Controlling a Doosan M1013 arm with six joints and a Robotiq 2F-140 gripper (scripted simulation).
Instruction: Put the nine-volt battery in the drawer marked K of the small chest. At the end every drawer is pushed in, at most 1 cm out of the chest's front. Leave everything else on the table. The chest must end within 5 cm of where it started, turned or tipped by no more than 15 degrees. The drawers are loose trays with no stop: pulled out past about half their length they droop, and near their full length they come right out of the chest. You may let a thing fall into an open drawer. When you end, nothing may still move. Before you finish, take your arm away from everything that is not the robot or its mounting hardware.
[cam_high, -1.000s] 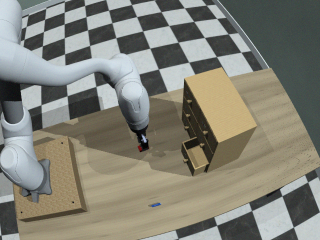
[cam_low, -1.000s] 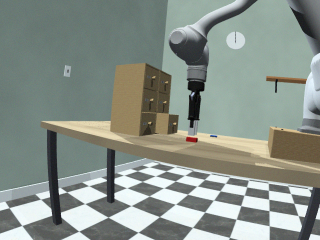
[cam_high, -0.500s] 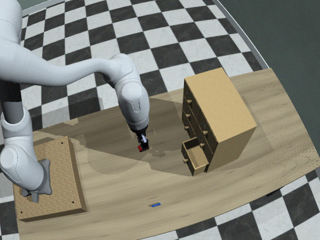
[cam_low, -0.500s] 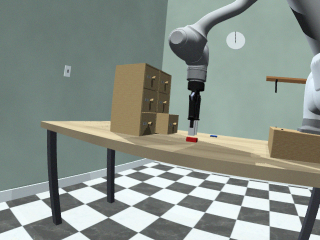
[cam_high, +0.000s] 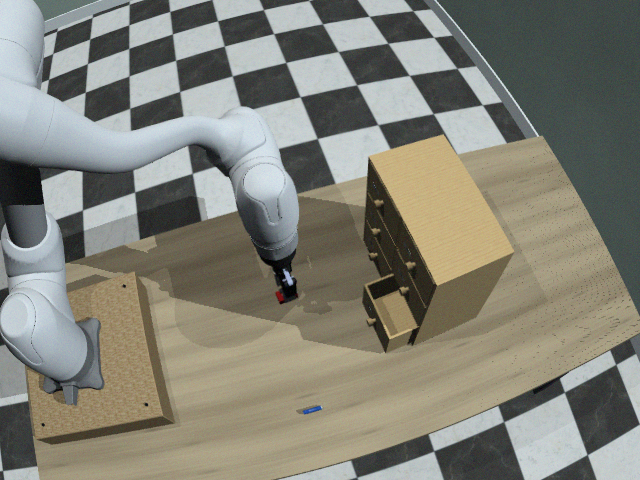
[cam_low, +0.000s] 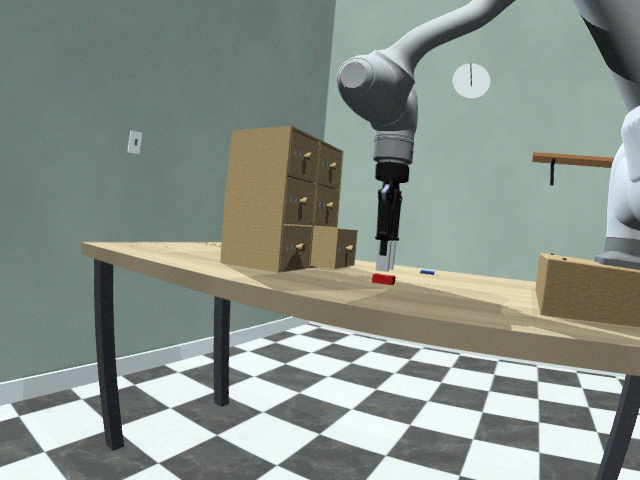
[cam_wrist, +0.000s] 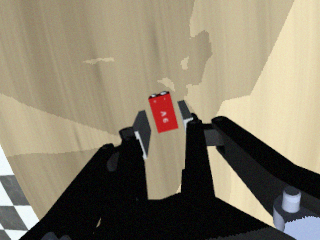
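Now: the red nine-volt battery 50 mm below my hand and 10 mm ahead of it. Round my hand: small blue object (290 mm to the right, 60 mm below, 10 mm ahead); then drawer (260 mm ahead, 110 mm to the right, 30 mm below).
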